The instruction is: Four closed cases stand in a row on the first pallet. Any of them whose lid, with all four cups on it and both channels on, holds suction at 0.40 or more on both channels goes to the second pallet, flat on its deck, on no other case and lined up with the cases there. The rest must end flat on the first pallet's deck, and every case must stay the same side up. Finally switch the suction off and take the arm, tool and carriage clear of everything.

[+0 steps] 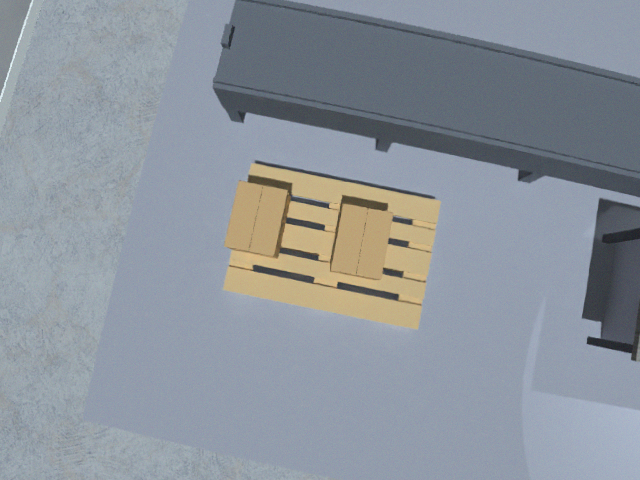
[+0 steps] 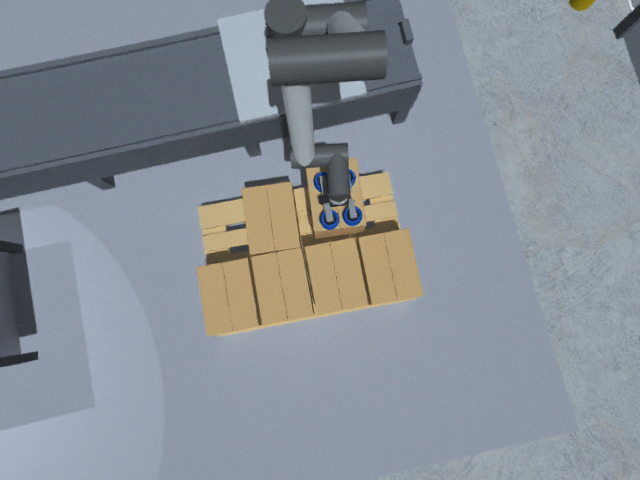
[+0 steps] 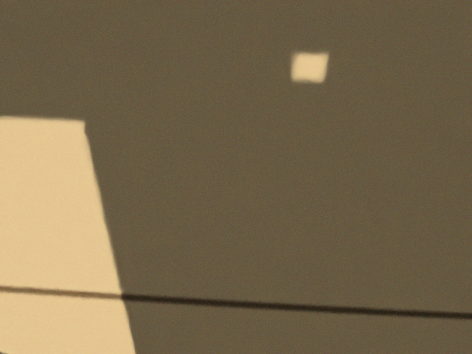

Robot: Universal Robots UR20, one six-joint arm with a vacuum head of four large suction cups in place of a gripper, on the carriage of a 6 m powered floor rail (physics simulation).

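Places are measured from the arm's base along level axes (x back, y up, z left), in millimetres.
Pixels of known places: hand, its tool point: (image 3: 236, 252).
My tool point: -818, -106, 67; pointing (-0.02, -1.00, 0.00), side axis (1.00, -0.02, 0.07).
Ahead of a thing's pixels: the offset from my tool point to its middle, as dx, dy, dz.
My gripper (image 2: 338, 198), the four-cup vacuum head, has its blue cups on the lid of a brown case @[+32, -102, -4] (image 2: 316, 204) (image 3: 250, 200) over the second pallet (image 2: 222, 214). The case looks level, with its lid up. I cannot tell whether its base touches the deck. Another case @[+10, -196, -382] (image 2: 270, 217) lies to its left, with a gap between them. Below them is a row of cases @[-364, -196, -705] (image 2: 227, 297) @[-376, -196, -402] (image 2: 281, 285) @[-390, -196, -99] (image 2: 336, 276) @[-407, -196, +203] (image 2: 391, 265). On the first pallet (image 1: 320, 298), one case (image 1: 258, 218) lies at the left end and another (image 1: 361, 241) right of the middle, spaced apart.
The floor rail (image 1: 413, 82) (image 2: 129, 103) runs along the upper side of both pallets. The arm (image 2: 326, 57) reaches down from the white carriage (image 2: 247, 72) on the rail. A dark structure (image 1: 594, 273) (image 2: 20, 284) stands between the pallets. A yellow object (image 2: 581, 2) is at the top right.
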